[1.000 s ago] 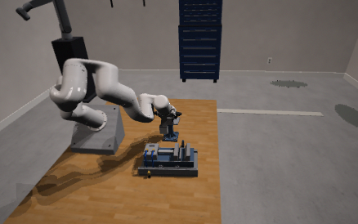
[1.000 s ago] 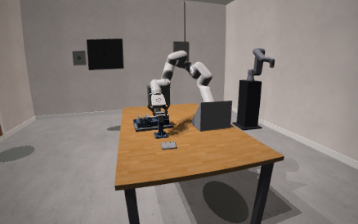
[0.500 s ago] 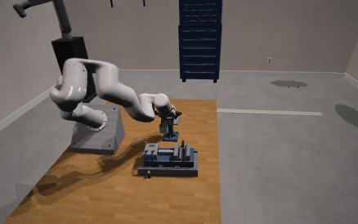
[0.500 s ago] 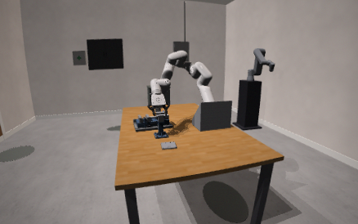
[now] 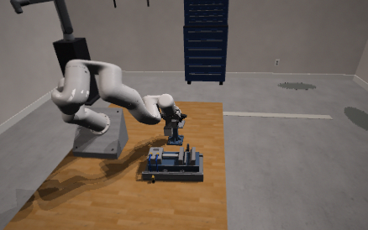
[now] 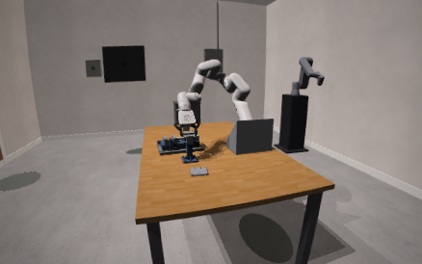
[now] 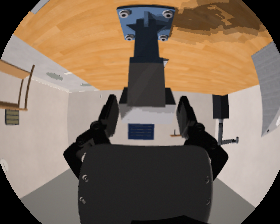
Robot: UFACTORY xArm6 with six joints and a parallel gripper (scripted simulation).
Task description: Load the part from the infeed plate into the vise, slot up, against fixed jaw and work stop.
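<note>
Now: hand 1 cm to the right of the part. Round my hand: air cylinder (5 cm behind, 23 cm to the right, 8 cm below); air cylinder rod (3 cm ahead, 22 cm to the right, 8 cm below).
</note>
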